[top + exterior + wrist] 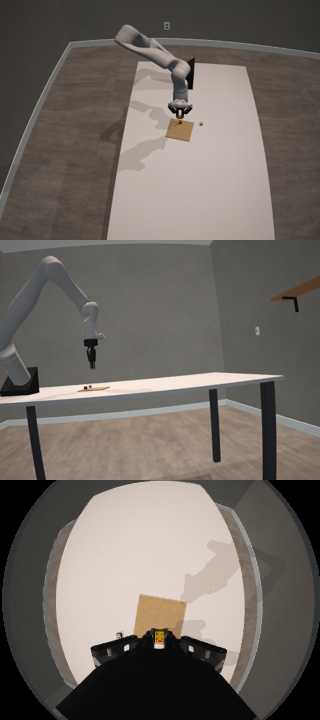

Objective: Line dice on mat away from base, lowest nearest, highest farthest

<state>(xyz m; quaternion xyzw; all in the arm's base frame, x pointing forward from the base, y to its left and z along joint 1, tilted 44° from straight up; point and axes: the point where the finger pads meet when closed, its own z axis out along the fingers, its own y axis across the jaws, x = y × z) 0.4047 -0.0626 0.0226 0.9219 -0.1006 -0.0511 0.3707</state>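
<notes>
The square mat is 130 mm below my hand. Round my hand: yellow die: 10 mm below; red die: 50 mm behind, 10 mm to the left, 120 mm below; white die: 30 mm behind, 130 mm to the left, 120 mm below.
</notes>
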